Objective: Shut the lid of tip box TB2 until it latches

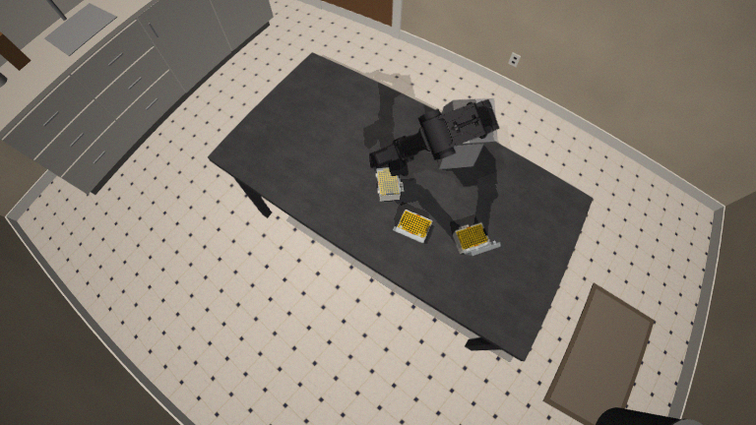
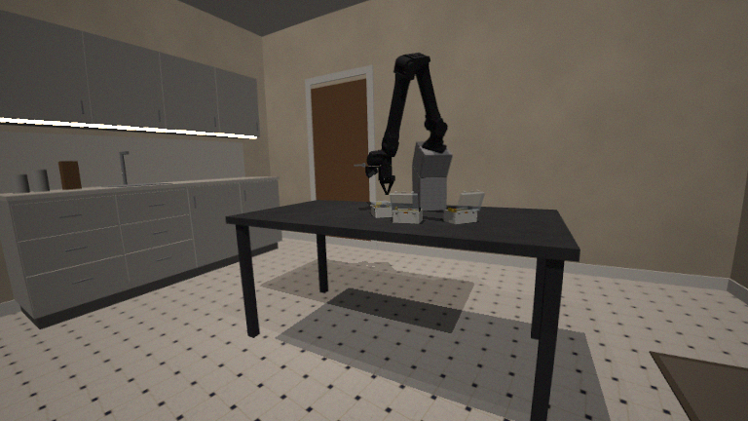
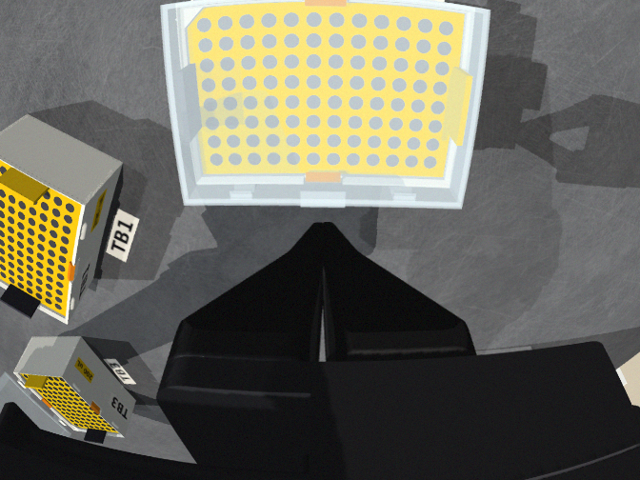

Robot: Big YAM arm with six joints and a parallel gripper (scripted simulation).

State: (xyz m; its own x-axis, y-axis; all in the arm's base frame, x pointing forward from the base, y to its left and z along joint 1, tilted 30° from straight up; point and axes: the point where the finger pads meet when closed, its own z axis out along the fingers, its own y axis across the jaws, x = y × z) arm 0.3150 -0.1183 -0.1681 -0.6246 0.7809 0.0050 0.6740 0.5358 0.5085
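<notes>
Now: the lid 2 cm ahead of my hand, 2 cm to the right of it and 6 cm below it. Also, from my hand: tip box (3 cm ahead, 40 cm to the left, 5 cm below).
</notes>
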